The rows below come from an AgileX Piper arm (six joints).
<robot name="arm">
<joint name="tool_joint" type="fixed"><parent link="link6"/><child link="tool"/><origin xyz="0 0 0" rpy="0 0 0"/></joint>
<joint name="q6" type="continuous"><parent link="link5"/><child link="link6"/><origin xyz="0 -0.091 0" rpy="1.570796 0 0"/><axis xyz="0 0 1"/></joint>
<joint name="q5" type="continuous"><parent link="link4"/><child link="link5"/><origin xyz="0 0 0" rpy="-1.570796 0 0"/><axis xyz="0 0 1"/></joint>
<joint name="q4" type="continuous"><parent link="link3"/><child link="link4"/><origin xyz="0.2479 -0.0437 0" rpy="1.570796 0 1.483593"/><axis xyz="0 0 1"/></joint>
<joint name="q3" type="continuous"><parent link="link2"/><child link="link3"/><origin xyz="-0.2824 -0.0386 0" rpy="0 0 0"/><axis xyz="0 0 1"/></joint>
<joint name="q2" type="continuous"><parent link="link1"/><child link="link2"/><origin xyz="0 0 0" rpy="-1.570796 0 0"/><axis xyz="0 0 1"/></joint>
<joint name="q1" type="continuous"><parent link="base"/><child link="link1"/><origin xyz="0 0 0.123" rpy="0 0 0"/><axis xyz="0 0 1"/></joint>
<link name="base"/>
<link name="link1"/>
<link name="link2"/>
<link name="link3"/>
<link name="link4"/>
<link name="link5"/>
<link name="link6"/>
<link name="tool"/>
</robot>
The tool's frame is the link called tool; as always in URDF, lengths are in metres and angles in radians. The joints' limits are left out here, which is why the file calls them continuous.
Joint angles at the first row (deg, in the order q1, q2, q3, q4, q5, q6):
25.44, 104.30, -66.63, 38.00, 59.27, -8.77
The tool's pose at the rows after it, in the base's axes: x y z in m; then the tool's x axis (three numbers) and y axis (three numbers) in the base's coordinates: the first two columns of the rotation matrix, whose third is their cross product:
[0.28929 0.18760 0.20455 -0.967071 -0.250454 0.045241 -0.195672 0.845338 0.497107]
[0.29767 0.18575 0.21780 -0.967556 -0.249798 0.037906 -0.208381 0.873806 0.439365]
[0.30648 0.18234 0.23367 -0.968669 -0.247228 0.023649 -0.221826 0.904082 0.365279]
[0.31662 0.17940 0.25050 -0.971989 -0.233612 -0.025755 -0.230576 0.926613 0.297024]
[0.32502 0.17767 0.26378 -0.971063 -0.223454 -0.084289 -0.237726 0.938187 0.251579]
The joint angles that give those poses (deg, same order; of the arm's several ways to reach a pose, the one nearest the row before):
25.44, 104.34, -70.03, 34.26, 61.78, -5.26
25.44, 104.47, -74.17, 29.01, 64.60, -1.18
25.44, 104.56, -78.83, 23.04, 67.96, 2.88
25.44, 104.56, -83.28, 17.75, 69.53, 6.06
25.44, 104.56, -86.54, 14.13, 69.64, 7.77

